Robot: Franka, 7 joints.
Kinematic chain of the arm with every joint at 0, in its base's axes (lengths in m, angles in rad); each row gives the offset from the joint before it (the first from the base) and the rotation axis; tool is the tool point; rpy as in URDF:
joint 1: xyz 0 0 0.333 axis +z
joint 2: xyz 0 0 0 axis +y
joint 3: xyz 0 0 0.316 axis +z
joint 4: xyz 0.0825 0 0 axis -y
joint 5: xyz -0.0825 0 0.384 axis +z
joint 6: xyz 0 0 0 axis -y
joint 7: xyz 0.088 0 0 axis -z
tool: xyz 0 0 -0.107 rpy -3.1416 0 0
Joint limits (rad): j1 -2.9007..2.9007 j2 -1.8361..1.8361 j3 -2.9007..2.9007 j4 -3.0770..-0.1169 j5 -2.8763..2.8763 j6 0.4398..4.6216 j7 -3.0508..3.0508
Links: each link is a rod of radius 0.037 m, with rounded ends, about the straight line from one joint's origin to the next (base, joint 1, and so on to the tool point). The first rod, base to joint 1, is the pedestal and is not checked.
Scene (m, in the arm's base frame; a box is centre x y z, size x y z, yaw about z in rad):
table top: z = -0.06
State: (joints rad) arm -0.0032 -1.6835 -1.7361 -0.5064 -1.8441 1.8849 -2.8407
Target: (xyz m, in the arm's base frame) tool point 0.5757 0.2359 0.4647
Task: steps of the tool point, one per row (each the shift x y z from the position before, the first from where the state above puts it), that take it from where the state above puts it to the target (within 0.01 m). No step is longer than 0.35 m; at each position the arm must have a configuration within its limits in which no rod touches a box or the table.
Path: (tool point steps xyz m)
1: 0.1418 -0.2923 0.0450
2: 0.2496 -0.2082 0.0508
3: 0.3113 -0.0854 0.0532
4: 0.3141 0.0515 0.0521
5: 0.2580 0.1752 0.0471
6: 0.1551 0.2603 0.0391
7: 0.0281 0.2907 0.0283
8: -0.0953 0.2622 0.0154

